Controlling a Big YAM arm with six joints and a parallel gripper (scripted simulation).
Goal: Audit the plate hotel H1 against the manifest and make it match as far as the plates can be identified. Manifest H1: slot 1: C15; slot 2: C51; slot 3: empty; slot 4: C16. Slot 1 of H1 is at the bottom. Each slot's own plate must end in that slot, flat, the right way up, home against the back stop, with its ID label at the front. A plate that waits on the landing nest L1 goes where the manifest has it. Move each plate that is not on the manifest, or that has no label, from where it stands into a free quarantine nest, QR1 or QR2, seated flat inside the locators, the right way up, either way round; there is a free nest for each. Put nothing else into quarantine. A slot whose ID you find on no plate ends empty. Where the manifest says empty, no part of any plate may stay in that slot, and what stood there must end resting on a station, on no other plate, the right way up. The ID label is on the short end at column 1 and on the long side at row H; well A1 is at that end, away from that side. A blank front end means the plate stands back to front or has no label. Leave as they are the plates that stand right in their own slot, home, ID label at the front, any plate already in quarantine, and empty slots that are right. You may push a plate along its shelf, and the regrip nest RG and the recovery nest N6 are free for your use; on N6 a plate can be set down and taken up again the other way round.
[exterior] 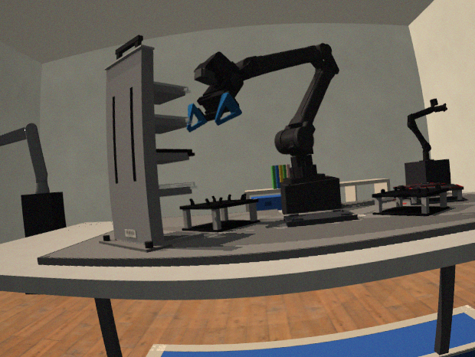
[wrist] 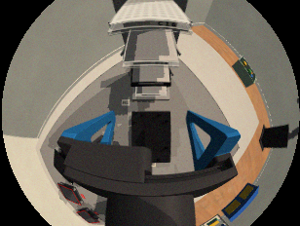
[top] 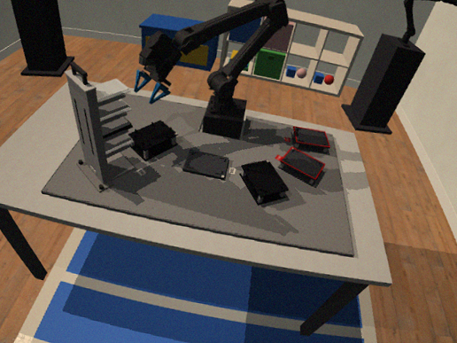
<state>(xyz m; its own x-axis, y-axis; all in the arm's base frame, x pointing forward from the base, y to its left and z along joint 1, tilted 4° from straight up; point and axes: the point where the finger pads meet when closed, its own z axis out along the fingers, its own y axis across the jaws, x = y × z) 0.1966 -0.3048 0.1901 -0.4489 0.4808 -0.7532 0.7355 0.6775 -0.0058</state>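
The dark plate is 10 cm ahead of my hand, 10 cm to the right of it and 7 cm below it. From my hand the other things lie so: plate hotel H1: 15 cm ahead, 16 cm to the right, 6 cm below.
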